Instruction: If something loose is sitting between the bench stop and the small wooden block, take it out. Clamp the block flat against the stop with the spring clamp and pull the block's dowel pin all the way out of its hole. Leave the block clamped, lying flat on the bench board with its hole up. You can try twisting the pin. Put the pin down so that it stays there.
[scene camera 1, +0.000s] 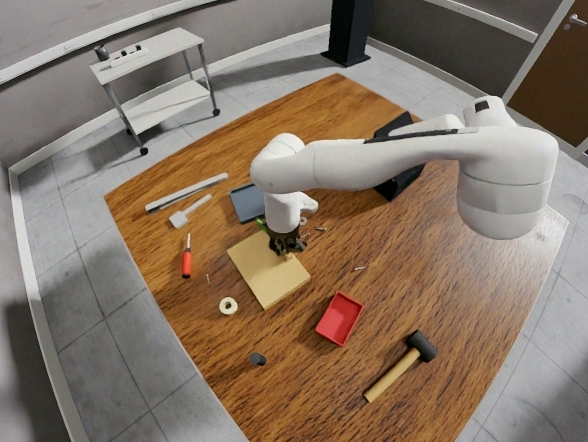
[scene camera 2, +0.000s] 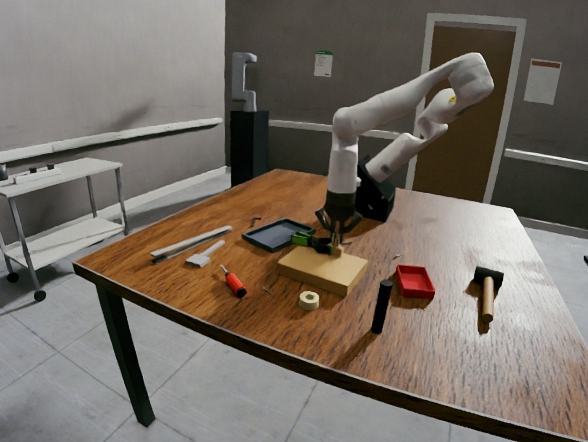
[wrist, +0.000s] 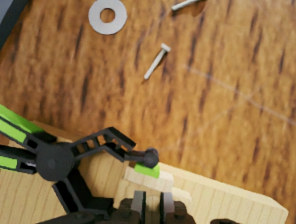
Labels:
A mallet shows in scene camera 1 and in scene camera 2; in the wrist view it is out of frame. A red bin shows in scene camera 1 and in scene camera 2; in the wrist view it is out of frame. One and the same spot on the red bin: (scene camera 1: 341, 315) is (scene camera 2: 412, 281). The same spot on the mallet: (scene camera 1: 420, 345) is (scene camera 2: 487, 271).

